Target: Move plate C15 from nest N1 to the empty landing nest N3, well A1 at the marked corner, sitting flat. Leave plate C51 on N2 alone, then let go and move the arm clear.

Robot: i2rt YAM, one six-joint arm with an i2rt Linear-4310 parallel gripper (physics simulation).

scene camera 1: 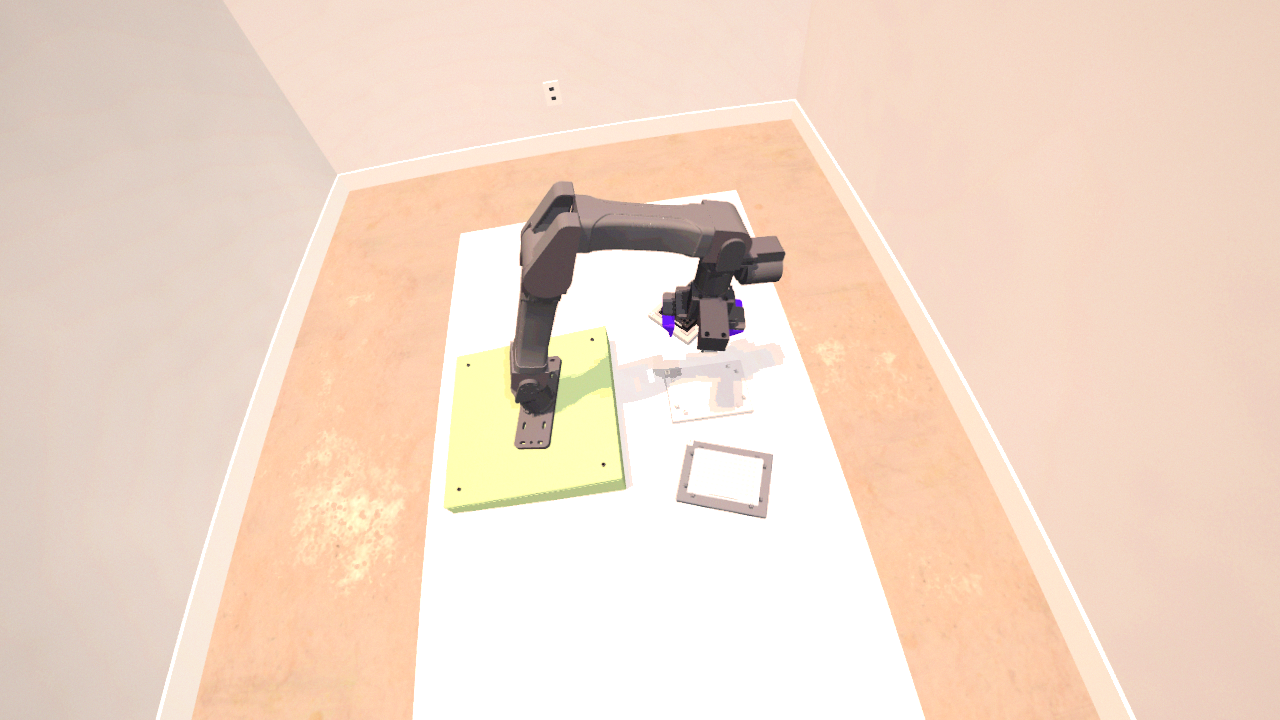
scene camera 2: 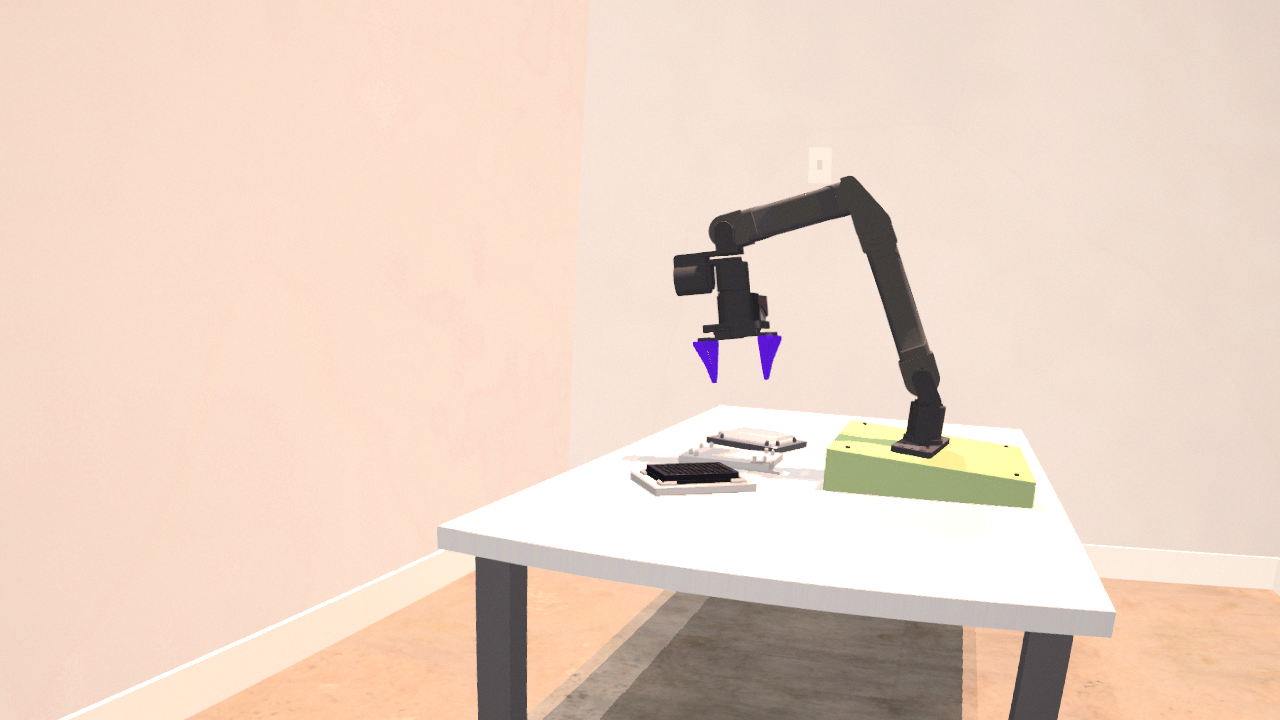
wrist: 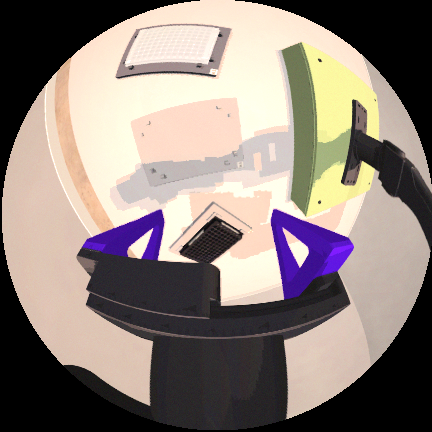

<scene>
My gripper (scene camera 2: pixel 740 381) is open, with nothing in its grasp. Also in view: a black perforated plate (scene camera 2: pixel 710 472). I also see a grey-framed tray (scene camera 1: pixel 737 478).
The black perforated plate is seen too in the wrist view (wrist: pixel 216 236). The grey-framed tray shows as well in scene camera 2 (scene camera 2: pixel 743 433) and in the wrist view (wrist: pixel 177 43). My gripper is seen too in scene camera 1 (scene camera 1: pixel 696 335) and in the wrist view (wrist: pixel 217 214).
</scene>
